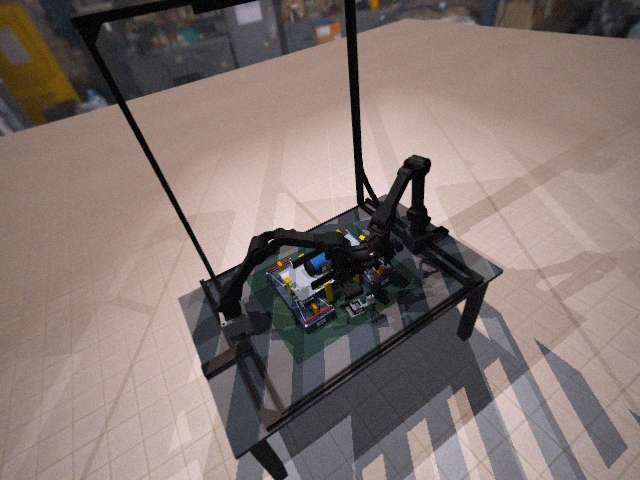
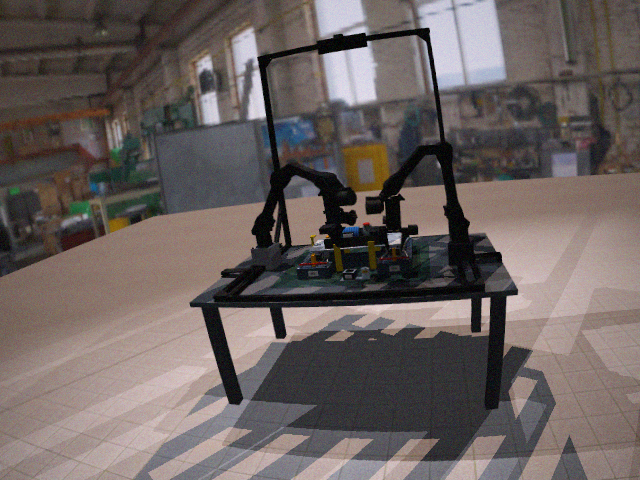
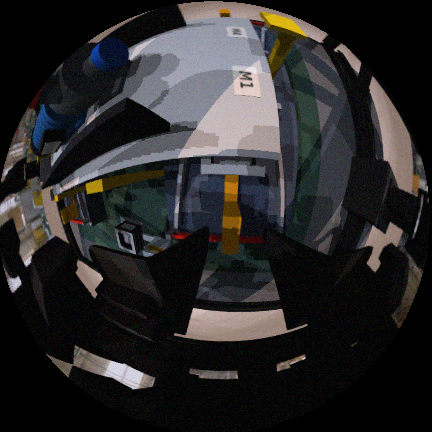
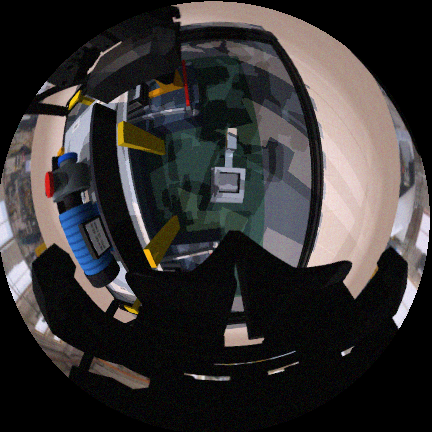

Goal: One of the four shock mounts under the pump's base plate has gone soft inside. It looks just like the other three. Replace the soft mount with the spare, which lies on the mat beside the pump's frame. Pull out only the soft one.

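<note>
The pump [image 1: 316,262] [image 2: 351,231] [image 3: 60,104] [image 4: 82,229], with a blue ribbed motor, sits on a pale grey base plate [image 1: 300,282] [image 3: 209,104] in a dark frame with yellow posts. The mounts under the plate are mostly hidden. The spare mount [image 1: 360,305] [image 4: 228,184] [image 3: 128,238], a grey square block, lies on the green mat [image 1: 309,338] [image 4: 193,160] beside the frame. My left gripper [image 3: 236,232] [image 1: 379,259] [image 2: 391,229] is open and empty at the plate's corner marked M1 [image 3: 246,80], in front of an orange tab [image 3: 231,217]. My right gripper [image 4: 233,235] [image 1: 344,267] [image 2: 334,230] is shut and empty over the plate's edge.
A tall black gantry frame [image 1: 353,119] [image 2: 270,119] stands over the dark table [image 1: 375,348] [image 2: 347,297]. Black rails [image 1: 456,269] run along the table's ends by the arm bases. A small white strip [image 4: 231,139] lies on the mat beyond the spare.
</note>
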